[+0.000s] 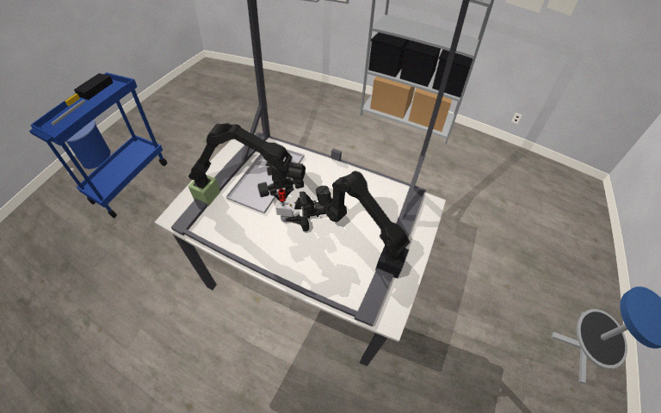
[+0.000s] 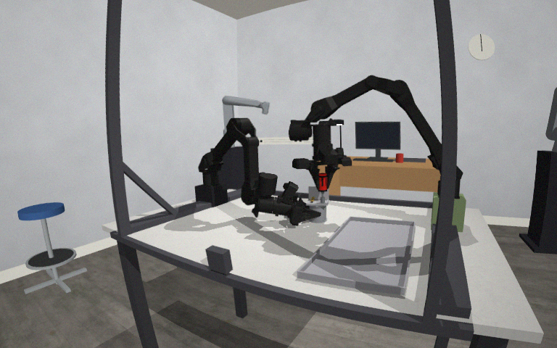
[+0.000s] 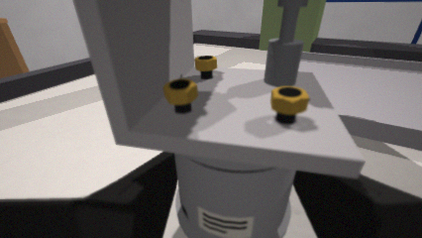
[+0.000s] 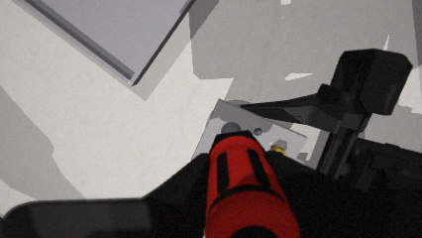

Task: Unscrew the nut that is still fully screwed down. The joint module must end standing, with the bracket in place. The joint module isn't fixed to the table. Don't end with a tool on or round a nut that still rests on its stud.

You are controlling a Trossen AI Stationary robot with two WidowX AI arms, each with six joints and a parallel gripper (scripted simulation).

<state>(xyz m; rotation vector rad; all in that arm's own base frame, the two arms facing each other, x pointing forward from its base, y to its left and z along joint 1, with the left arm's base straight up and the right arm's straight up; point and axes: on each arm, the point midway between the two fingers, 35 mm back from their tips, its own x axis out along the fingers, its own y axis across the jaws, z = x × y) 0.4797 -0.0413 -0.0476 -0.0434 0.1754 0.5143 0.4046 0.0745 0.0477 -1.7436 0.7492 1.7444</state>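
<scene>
The red-handled nut driver lies 30 mm below my right hand. Round my right hand: l-shaped bracket 70 mm below, 20 mm to the left, 10 mm ahead; grey joint module 110 mm below, 20 mm to the left, 10 mm ahead; shallow grey tray 190 mm to the right, 170 mm behind, 140 mm below.
My left hand is 30 mm to the left of the grey joint module and 10 mm short of it. Also, from my left hand: l-shaped bracket (40 mm above, 30 mm to the right, 10 mm ahead); red-handled nut driver (80 mm above, 50 mm to the right); shallow grey tray (240 mm to the right, 170 mm behind, 30 mm below).
</scene>
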